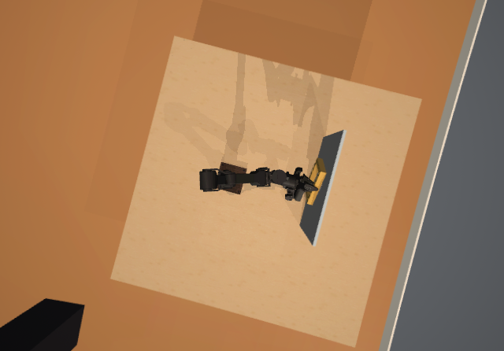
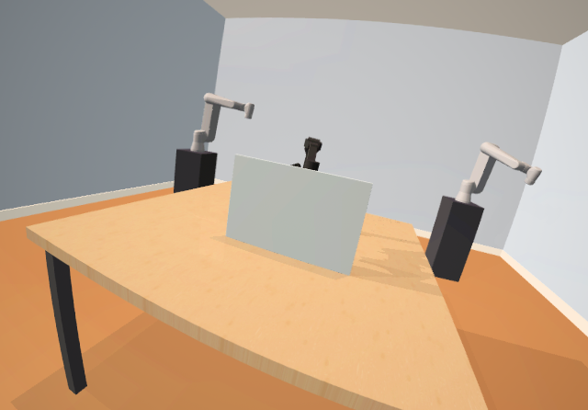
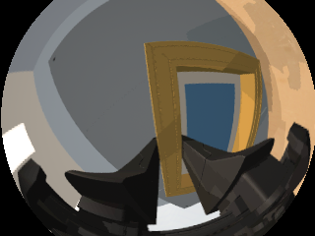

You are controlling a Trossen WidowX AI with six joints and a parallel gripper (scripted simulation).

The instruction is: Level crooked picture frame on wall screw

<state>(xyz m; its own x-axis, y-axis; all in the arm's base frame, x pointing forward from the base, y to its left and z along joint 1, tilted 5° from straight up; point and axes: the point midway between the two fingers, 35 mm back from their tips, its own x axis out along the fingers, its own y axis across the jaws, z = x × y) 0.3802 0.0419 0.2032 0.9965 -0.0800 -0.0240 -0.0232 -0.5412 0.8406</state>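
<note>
The picture frame lies 50 mm below my gripper tip and 30 mm to the left of it. The rest, counted from my gripper tip: grey wall panel: 60 mm below, 20 mm ahead, 10 mm to the left.
</note>
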